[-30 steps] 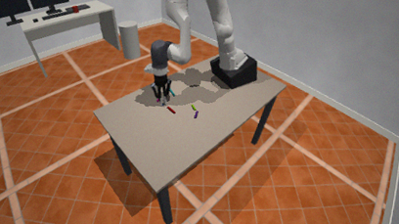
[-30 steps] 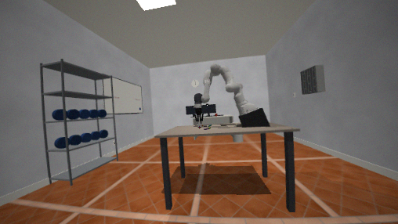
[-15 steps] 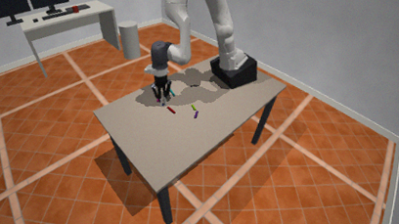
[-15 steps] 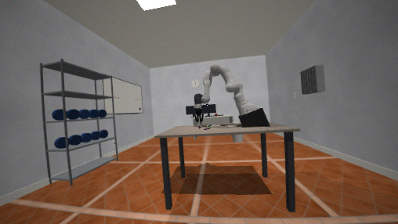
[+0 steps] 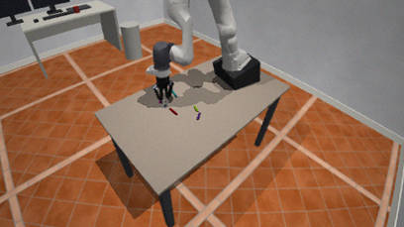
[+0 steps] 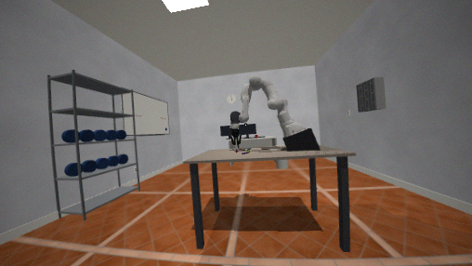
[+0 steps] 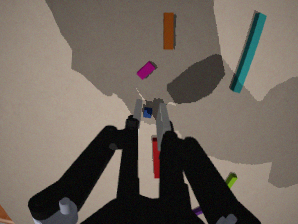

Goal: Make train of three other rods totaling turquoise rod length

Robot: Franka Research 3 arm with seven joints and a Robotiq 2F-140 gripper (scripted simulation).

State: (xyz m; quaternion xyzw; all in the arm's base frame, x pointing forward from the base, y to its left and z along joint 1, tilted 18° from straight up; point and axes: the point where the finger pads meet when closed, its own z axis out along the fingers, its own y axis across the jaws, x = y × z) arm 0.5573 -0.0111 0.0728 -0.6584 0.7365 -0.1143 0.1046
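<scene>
Right now the small blue rod is 30 mm below my hand. From my hand the other things lie so: orange rod: 20 mm behind, 100 mm to the right, 30 mm below; magenta rod: 10 mm ahead, 50 mm to the right, 30 mm below; red rod: 20 mm behind, 80 mm to the left, 30 mm below.
</scene>
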